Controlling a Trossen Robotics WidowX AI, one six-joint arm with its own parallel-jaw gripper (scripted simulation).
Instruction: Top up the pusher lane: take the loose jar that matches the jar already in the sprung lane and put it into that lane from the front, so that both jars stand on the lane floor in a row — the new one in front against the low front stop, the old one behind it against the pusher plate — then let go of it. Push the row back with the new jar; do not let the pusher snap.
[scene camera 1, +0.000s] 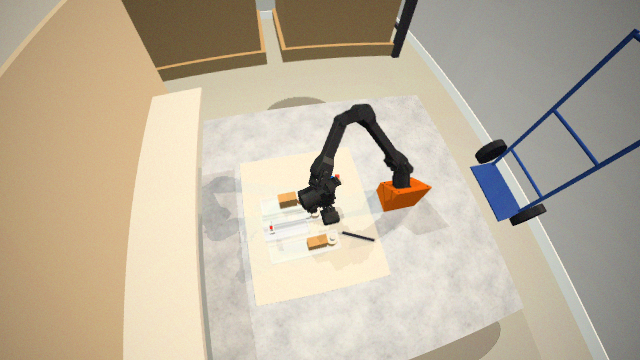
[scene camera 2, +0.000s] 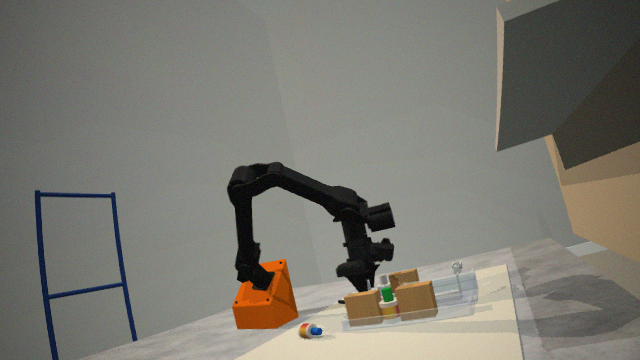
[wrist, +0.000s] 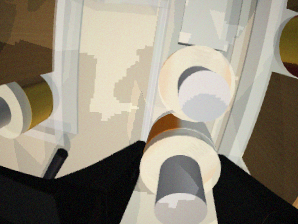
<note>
In view: the gripper (scene camera 2: 368, 296), a brown box (scene camera 2: 359, 305) and a brown box (scene camera 2: 418, 296).
The gripper shows as well in the wrist view (wrist: 179, 155).
</note>
